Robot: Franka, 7 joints.
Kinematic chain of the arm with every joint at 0, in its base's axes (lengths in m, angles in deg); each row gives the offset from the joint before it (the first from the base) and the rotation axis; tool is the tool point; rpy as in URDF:
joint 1: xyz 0 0 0.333 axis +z
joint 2: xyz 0 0 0 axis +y
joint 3: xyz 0 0 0.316 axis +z
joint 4: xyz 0.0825 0 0 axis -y
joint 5: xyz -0.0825 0 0.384 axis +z
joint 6: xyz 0 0 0 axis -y
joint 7: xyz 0.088 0 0 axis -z
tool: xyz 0 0 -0.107 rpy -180 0 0
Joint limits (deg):
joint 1: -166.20..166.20
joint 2: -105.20..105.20
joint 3: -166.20..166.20
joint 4: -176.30..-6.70
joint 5: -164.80..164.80
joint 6: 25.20..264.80
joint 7: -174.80..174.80
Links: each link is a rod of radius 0.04 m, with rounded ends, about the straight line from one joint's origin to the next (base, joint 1, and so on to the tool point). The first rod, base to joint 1, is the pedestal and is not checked.
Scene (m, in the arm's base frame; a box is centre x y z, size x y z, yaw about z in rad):
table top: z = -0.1
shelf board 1: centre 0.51 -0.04 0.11 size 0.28 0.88 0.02 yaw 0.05
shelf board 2: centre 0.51 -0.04 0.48 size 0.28 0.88 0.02 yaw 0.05
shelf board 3: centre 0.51 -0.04 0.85 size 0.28 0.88 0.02 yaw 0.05
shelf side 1: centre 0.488 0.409 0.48 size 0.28 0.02 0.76 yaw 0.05
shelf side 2: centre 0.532 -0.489 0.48 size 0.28 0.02 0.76 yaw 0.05
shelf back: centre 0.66 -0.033 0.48 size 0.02 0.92 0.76 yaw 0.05
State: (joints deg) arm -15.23 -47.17 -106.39 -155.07 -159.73 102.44 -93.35
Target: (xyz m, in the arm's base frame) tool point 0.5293 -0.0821 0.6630
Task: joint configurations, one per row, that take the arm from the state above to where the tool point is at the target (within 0.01 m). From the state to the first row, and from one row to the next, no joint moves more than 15 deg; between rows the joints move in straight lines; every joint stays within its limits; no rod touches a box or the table.
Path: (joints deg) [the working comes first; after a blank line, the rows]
Joints at the target: 43.58 -18.47 -43.60 -119.86 -164.80 104.24 -93.35
Straight joint move there: touches shelf board 2.

1: -11.88 -50.27 -91.61 -145.32 -151.06 99.02 -89.48
2: -8.54 -53.37 -76.84 -135.56 -142.39 95.60 -85.61
3: -5.19 -56.46 -62.06 -125.81 -133.72 92.18 -81.75
4: -1.84 -59.56 -47.28 -116.06 -125.05 88.76 -77.88
5: 9.51 -49.29 -46.36 -117.01 -134.99 92.63 -81.75
6: 20.87 -39.01 -45.44 -117.96 -144.92 96.50 -85.61
7: 32.23 -28.74 -44.52 -118.91 -154.86 100.37 -89.48
8: 43.58 -18.47 -43.60 -119.86 -164.80 104.24 -93.35

